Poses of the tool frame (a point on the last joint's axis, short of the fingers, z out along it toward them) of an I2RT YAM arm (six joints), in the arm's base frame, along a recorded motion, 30 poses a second.
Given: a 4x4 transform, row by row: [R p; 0 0 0 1], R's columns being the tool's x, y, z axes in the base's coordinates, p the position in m. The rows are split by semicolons.
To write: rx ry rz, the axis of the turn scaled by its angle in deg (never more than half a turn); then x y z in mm. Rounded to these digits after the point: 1 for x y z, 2 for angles.
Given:
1: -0.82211 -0.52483 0.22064 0.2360; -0.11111 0.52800 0.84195 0.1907; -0.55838 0.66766 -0.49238 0.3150; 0 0 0 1
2: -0.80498 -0.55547 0.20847 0.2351; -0.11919 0.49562 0.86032 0.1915; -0.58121 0.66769 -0.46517 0.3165; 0 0 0 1
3: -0.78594 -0.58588 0.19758 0.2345; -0.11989 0.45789 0.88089 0.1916; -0.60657 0.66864 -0.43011 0.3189; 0 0 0 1
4: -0.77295 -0.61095 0.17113 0.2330; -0.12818 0.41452 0.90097 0.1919; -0.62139 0.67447 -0.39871 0.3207; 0 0 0 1
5: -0.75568 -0.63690 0.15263 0.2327; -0.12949 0.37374 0.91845 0.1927; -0.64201 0.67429 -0.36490 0.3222; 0 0 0 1
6: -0.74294 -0.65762 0.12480 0.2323; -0.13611 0.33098 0.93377 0.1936; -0.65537 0.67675 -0.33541 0.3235; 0 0 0 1
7: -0.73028 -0.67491 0.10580 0.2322; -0.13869 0.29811 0.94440 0.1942; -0.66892 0.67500 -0.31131 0.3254; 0 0 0 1
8: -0.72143 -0.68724 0.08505 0.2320; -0.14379 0.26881 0.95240 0.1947; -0.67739 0.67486 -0.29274 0.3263; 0 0 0 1
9: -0.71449 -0.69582 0.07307 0.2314; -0.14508 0.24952 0.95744 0.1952; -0.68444 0.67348 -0.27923 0.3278; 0 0 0 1
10: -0.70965 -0.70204 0.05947 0.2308; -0.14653 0.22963 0.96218 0.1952; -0.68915 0.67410 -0.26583 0.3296; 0 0 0 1
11: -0.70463 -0.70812 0.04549 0.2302; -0.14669 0.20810 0.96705 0.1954; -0.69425 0.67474 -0.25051 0.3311; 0 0 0 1
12: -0.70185 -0.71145 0.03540 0.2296; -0.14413 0.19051 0.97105 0.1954; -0.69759 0.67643 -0.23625 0.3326; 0 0 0 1
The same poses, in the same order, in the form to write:
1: -29.71 132.81 70.53 236.0 190.7 315.0
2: -31.85 130.57 72.14 235.1 191.5 316.5
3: -33.74 127.82 74.07 234.5 191.6 318.9
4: -35.92 125.67 76.55 233.0 191.9 320.7
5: -37.82 123.09 78.60 232.7 192.7 322.2
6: -39.86 120.99 80.87 232.3 193.6 323.5
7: -41.42 119.11 82.44 232.2 194.2 325.4
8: -42.85 117.71 83.90 232.0 194.7 326.3
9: -43.73 116.65 84.81 231.4 195.2 327.8
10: -44.52 115.70 85.86 230.8 195.2 329.6
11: -45.30 114.63 87.00 230.2 195.4 331.1
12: -45.71 113.73 88.02 229.6 195.4 332.6
